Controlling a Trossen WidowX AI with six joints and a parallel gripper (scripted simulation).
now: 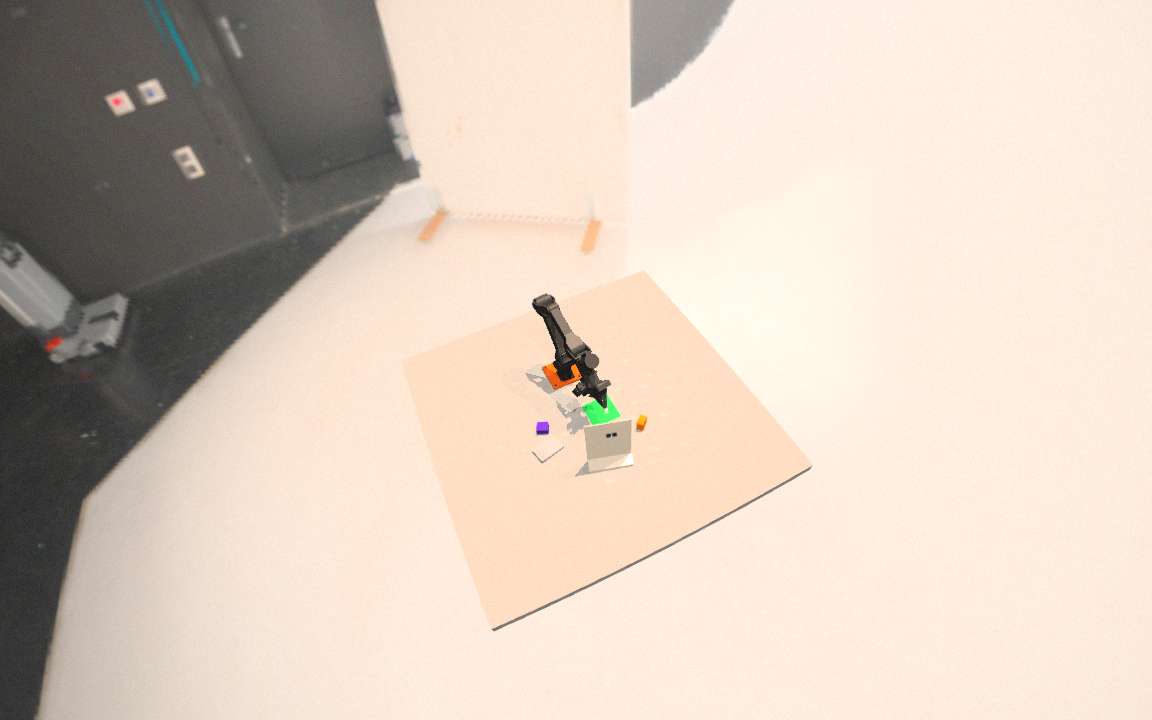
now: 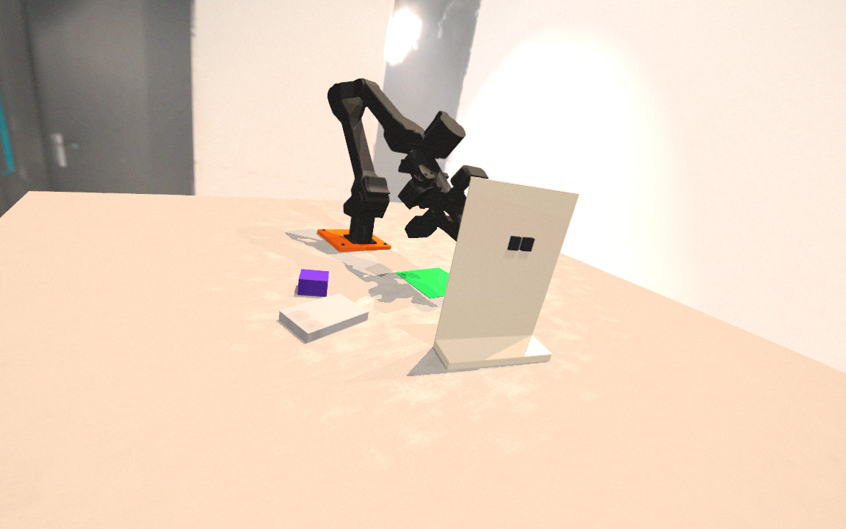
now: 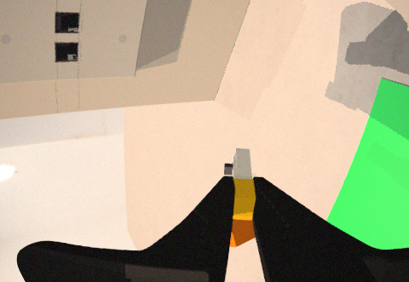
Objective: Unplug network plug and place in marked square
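Now: gripper tip 110 mm above the green marked square, 70 mm past it and 10 mm to the right of it. Also, from my gripper tip: network plug 10 mm ahead; orange cube 130 mm to the left, 90 mm below, 70 mm ahead; upright panel 160 mm ahead, 50 mm to the right.
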